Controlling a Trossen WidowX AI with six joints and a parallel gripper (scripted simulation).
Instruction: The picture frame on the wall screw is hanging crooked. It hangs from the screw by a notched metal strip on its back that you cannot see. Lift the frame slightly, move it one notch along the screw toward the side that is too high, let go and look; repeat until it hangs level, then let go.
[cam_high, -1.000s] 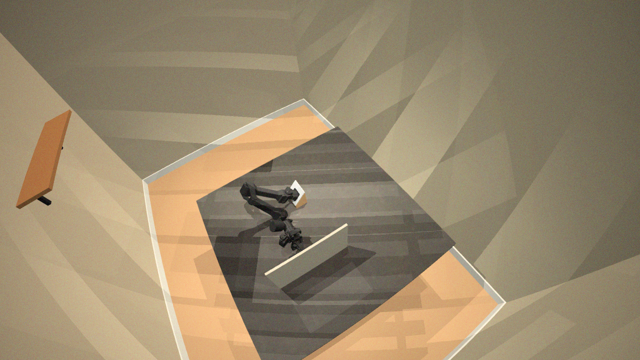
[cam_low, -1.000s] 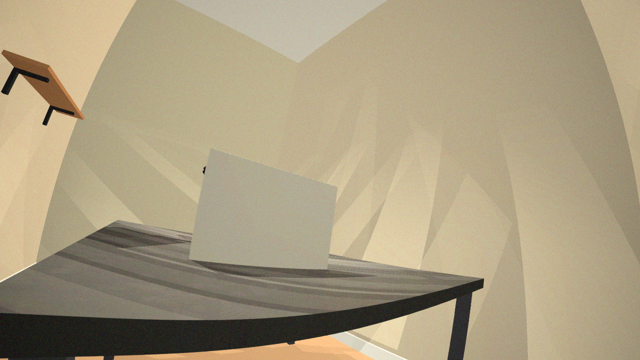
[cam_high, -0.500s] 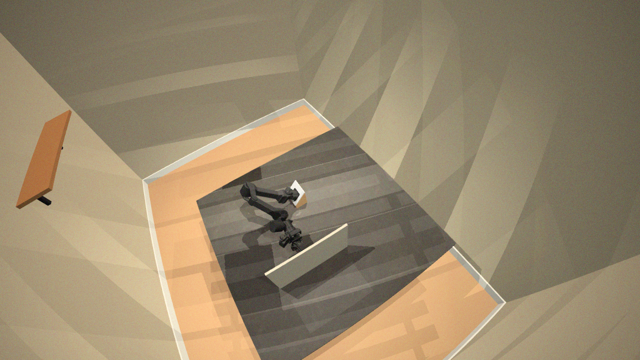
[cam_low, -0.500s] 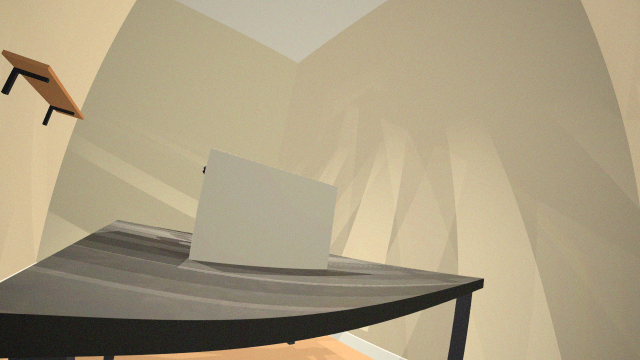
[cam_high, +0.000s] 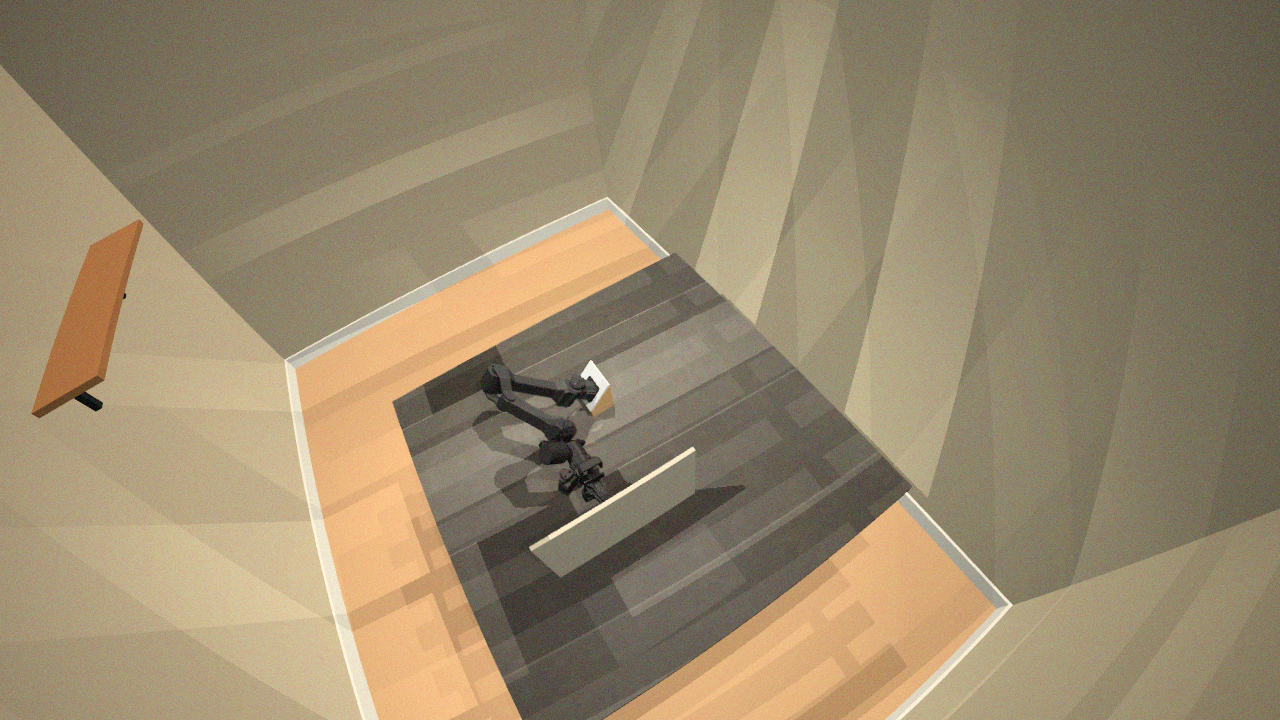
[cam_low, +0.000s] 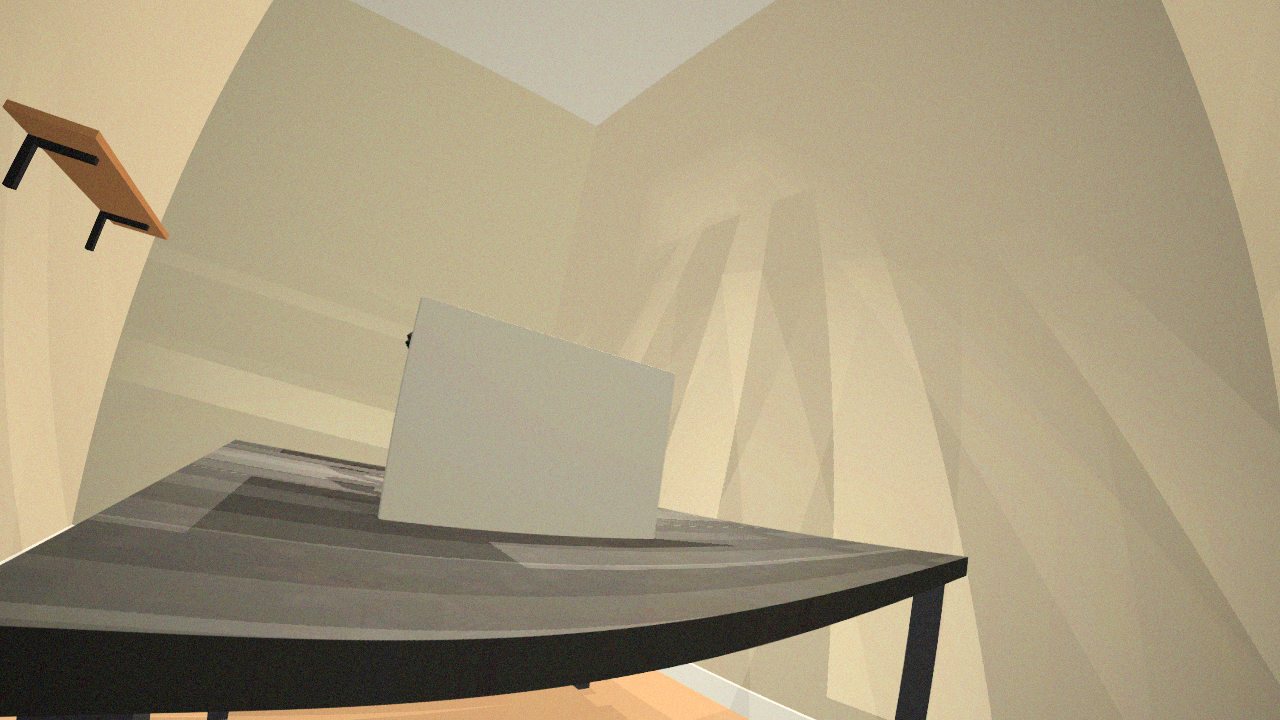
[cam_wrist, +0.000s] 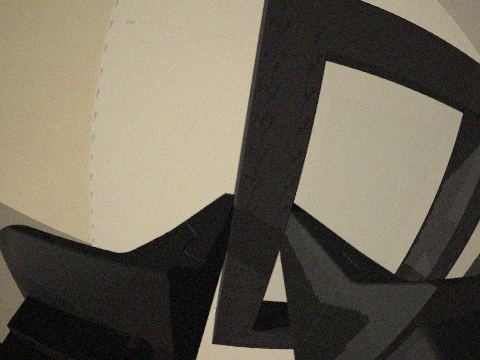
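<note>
Right now my gripper tip is 50 mm above the picture frame and 10 mm short of it. The rest, counted from my gripper tip: wall panel: 60 mm below, 20 mm to the left, 20 mm ahead.
</note>
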